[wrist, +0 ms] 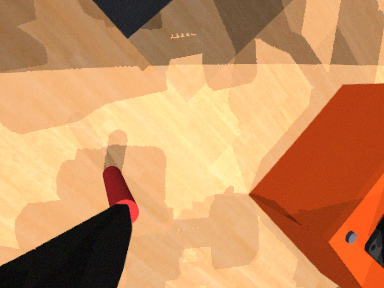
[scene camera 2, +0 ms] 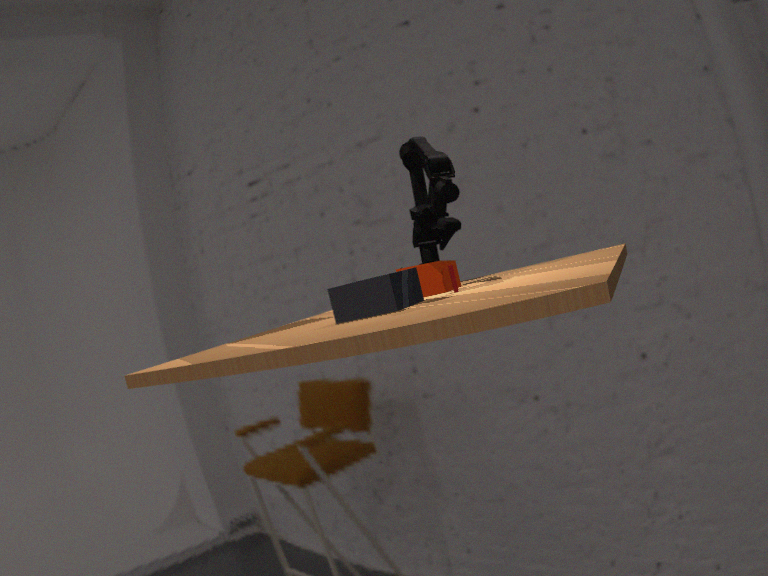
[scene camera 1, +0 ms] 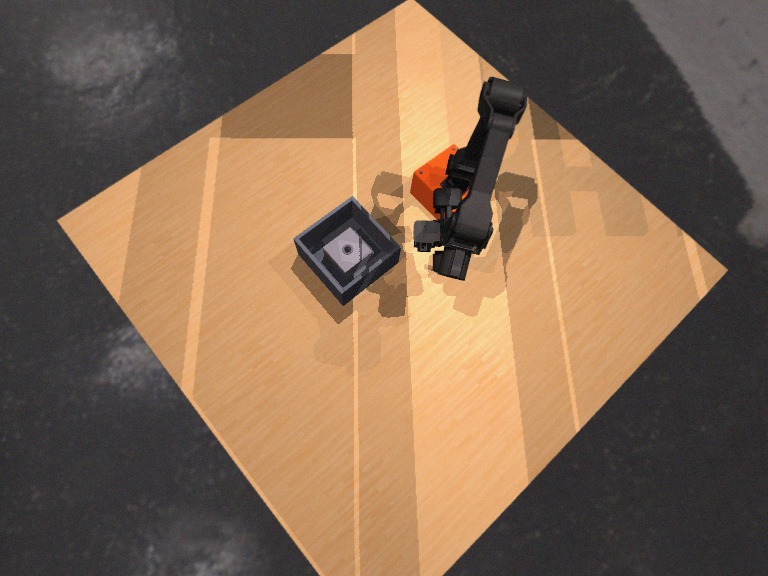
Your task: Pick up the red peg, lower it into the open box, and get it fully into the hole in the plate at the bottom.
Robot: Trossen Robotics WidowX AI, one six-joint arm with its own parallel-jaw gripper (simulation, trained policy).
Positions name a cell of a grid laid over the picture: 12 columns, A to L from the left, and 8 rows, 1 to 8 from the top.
Labels:
pale grey plate: scene camera 1 F4; not seen in the wrist view (out of frame); not seen in scene camera 2 (hidden by a dark grey box)

